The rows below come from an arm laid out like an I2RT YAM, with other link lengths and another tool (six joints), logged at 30 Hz.
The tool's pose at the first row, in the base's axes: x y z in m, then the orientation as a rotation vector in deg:
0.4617, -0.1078, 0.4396, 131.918, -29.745, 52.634
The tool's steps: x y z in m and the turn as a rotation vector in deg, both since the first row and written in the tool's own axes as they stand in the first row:
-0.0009, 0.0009, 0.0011, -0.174, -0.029, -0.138
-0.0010, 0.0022, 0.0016, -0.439, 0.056, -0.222
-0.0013, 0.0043, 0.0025, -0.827, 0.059, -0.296
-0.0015, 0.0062, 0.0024, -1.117, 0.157, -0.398
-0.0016, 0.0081, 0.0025, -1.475, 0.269, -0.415
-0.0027, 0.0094, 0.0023, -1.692, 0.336, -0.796
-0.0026, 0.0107, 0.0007, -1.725, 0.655, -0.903
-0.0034, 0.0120, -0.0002, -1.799, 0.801, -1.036
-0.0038, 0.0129, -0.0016, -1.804, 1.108, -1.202
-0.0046, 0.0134, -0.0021, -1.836, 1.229, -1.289
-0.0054, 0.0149, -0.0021, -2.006, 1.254, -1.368
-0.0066, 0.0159, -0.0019, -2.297, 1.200, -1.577
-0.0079, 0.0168, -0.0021, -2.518, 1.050, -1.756
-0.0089, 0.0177, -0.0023, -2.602, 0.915, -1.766
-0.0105, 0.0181, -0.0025, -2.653, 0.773, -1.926
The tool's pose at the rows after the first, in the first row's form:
0.4611, -0.1091, 0.4387, 131.787, -29.653, 52.456
0.4606, -0.1104, 0.4388, 131.506, -29.608, 52.389
0.4597, -0.1125, 0.4389, 131.162, -29.653, 52.180
0.4584, -0.1138, 0.4395, 130.852, -29.590, 52.107
0.4574, -0.1153, 0.4401, 130.469, -29.645, 52.058
0.4558, -0.1159, 0.4399, 130.259, -29.239, 51.852
0.4544, -0.1159, 0.4414, 130.054, -28.989, 52.135
0.4527, -0.1161, 0.4419, 129.912, -28.796, 52.198
0.4513, -0.1158, 0.4428, 129.741, -28.472, 52.453
0.4502, -0.1158, 0.4427, 129.648, -28.329, 52.529
0.4488, -0.1168, 0.4427, 129.486, -28.284, 52.440
0.4476, -0.1175, 0.4421, 129.268, -28.160, 52.149
0.4461, -0.1179, 0.4416, 129.166, -28.087, 51.799
0.4448, -0.1183, 0.4414, 129.169, -28.161, 51.609
0.4434, -0.1182, 0.4405, 129.212, -28.049, 51.355

